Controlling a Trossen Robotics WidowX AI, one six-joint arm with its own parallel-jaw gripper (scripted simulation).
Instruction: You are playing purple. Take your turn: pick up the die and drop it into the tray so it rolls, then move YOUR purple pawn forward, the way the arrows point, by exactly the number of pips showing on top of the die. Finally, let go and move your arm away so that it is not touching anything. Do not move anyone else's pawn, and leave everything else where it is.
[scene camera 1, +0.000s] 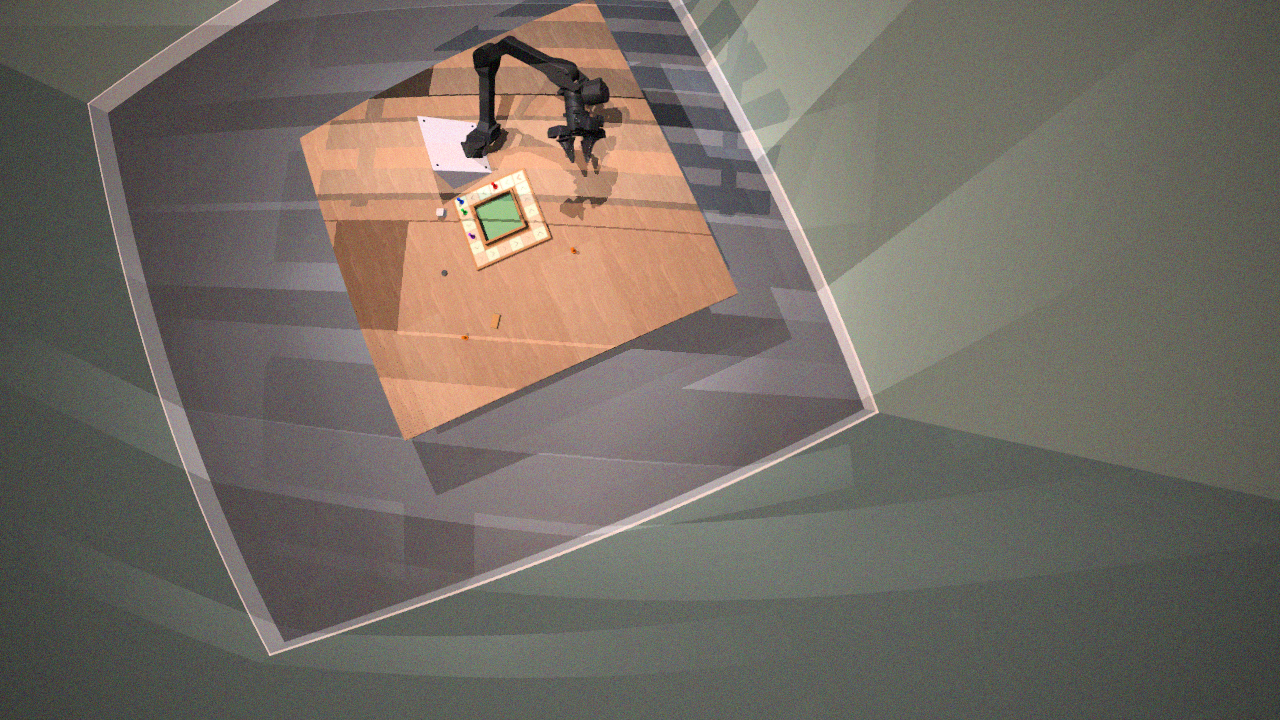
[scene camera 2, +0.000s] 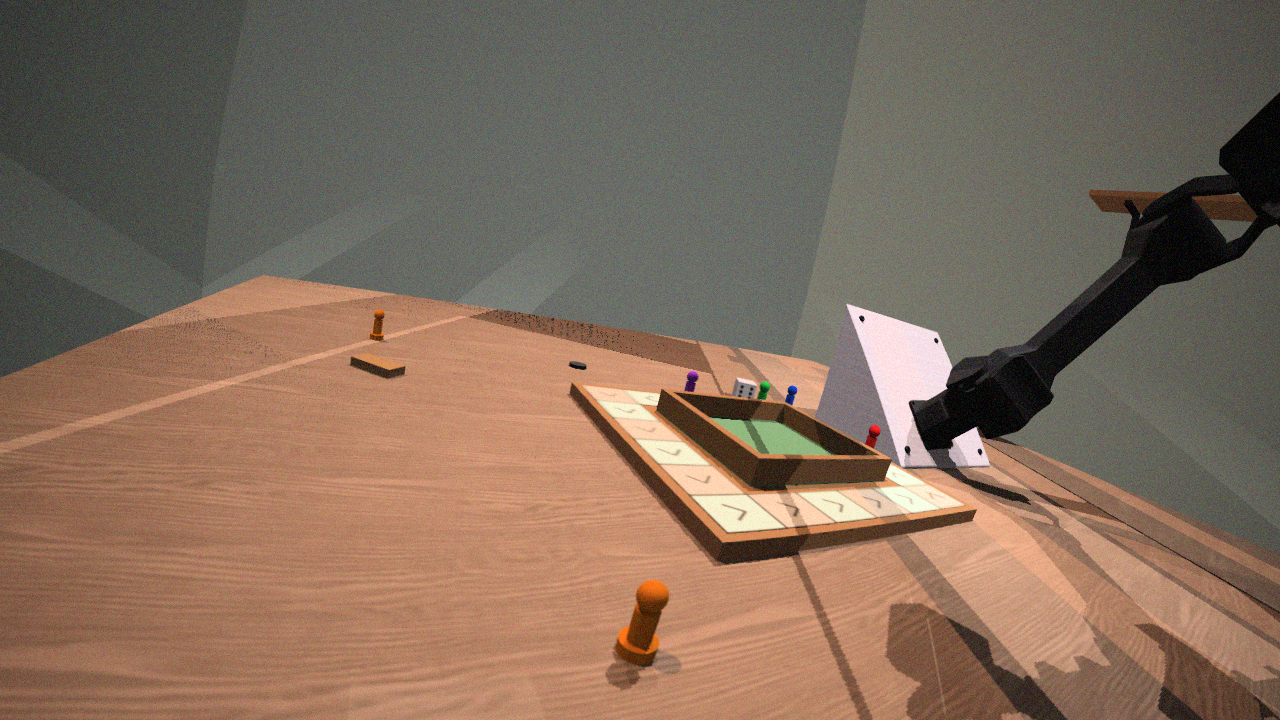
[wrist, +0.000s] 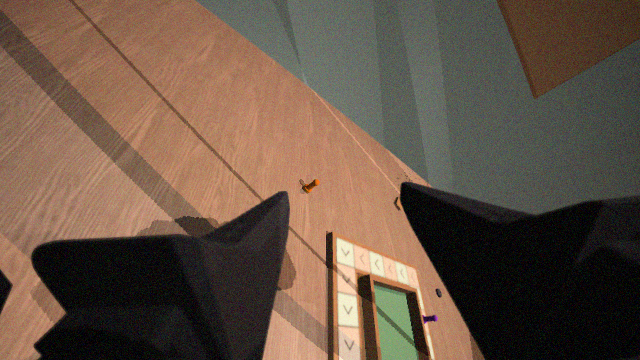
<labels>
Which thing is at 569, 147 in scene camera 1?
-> My gripper.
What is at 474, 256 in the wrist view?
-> My gripper.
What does my gripper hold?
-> Nothing.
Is my gripper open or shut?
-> Open.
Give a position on a wooden block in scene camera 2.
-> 371, 363
</labels>
